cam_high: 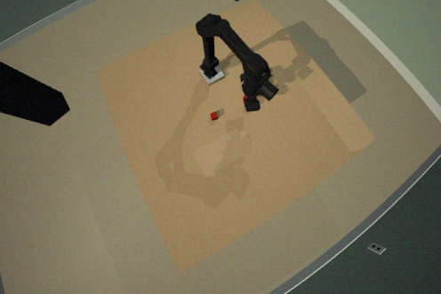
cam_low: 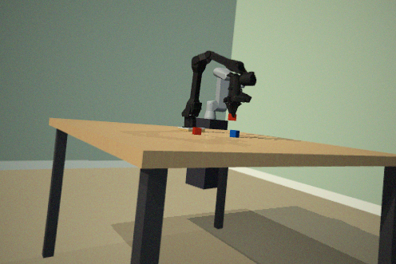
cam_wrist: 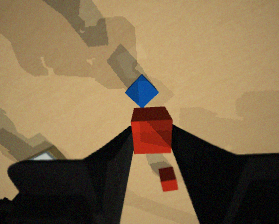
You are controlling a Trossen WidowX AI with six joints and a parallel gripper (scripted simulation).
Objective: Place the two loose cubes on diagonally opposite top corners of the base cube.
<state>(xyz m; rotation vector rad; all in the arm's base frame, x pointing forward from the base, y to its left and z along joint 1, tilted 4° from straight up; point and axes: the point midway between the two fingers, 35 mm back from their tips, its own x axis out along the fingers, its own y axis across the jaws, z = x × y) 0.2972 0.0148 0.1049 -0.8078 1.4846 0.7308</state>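
My gripper tip is now 1 cm short of the blue base cube, 2 cm to the right of it and 8 cm above it.
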